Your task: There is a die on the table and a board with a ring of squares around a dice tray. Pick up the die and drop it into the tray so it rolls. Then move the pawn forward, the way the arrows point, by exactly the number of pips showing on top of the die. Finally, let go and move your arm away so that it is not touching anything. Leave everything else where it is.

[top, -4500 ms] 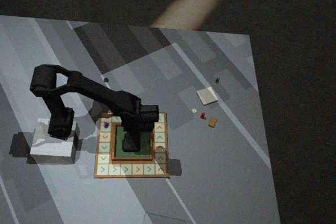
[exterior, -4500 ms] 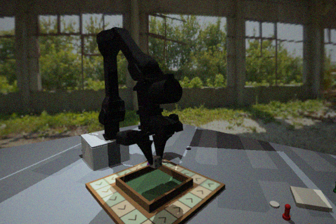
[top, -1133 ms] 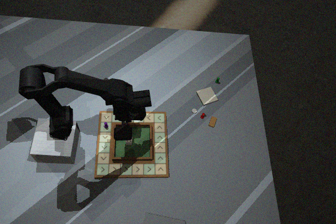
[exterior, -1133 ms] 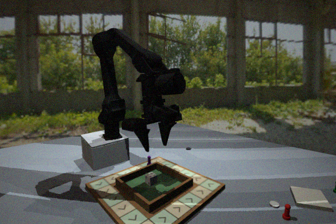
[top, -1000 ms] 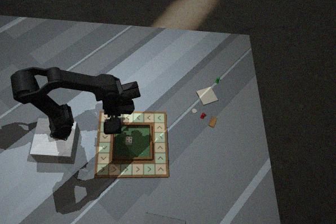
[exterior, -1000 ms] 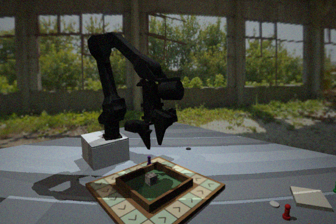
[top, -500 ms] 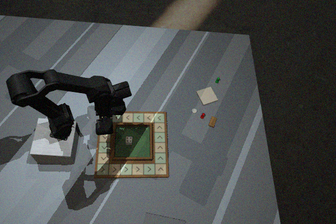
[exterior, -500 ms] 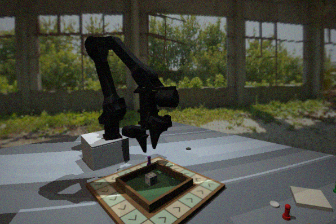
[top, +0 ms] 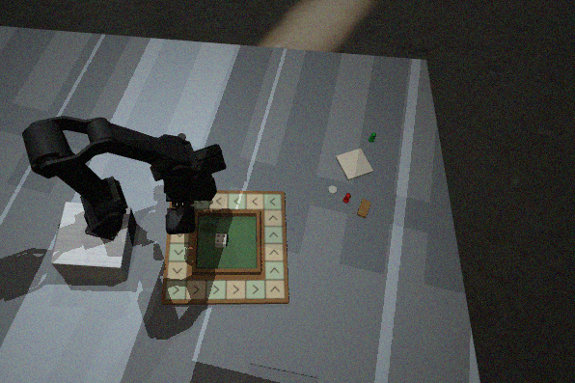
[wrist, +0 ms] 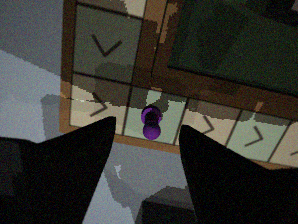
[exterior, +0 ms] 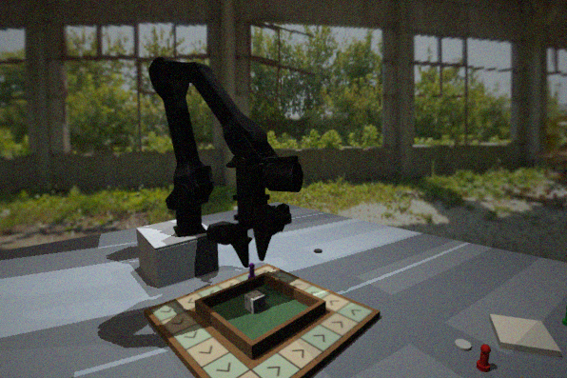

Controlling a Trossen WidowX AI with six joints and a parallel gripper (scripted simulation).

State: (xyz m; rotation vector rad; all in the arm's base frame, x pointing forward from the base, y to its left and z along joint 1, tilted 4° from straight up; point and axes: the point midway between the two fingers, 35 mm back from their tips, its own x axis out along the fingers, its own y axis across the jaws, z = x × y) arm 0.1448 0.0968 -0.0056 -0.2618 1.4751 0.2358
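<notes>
The purple pawn is 20 mm below my gripper tip. From my gripper tip the other things lie so: black dot (220 mm to the left, 70 mm behind, 40 mm below); then white die (110 mm ahead, 50 mm to the right, 20 mm below); then green dice tray (120 mm ahead, 50 mm to the right, 40 mm below).
</notes>
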